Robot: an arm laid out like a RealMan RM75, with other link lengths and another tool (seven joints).
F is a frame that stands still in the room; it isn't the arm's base.
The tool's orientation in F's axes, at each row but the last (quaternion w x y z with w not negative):
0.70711 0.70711 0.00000 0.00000
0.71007 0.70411 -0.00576 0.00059
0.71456 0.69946 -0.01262 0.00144
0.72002 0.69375 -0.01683 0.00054
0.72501 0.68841 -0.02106 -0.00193
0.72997 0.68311 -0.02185 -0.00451
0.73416 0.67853 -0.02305 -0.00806
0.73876 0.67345 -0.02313 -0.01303
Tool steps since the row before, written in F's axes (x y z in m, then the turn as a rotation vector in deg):
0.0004 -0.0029 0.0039 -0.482 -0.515 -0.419
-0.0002 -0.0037 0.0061 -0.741 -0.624 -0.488
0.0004 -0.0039 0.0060 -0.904 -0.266 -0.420
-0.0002 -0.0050 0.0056 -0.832 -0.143 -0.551
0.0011 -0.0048 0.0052 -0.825 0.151 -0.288
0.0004 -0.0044 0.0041 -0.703 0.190 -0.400
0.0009 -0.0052 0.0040 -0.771 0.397 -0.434
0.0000 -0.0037 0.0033 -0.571 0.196 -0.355
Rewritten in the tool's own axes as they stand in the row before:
0.0004 0.0039 0.0029 -0.482 -0.419 0.515
-0.0001 0.0061 0.0038 -0.741 -0.487 0.625
0.0006 0.0059 0.0040 -0.908 -0.408 0.271
0.0001 0.0054 0.0052 -0.842 -0.536 0.142
0.0014 0.0049 0.0050 -0.837 -0.258 -0.138
0.0007 0.0038 0.0046 -0.720 -0.370 -0.189
0.0012 0.0036 0.0055 -0.797 -0.386 -0.395
0.0002 0.0029 0.0040 -0.586 -0.329 -0.198

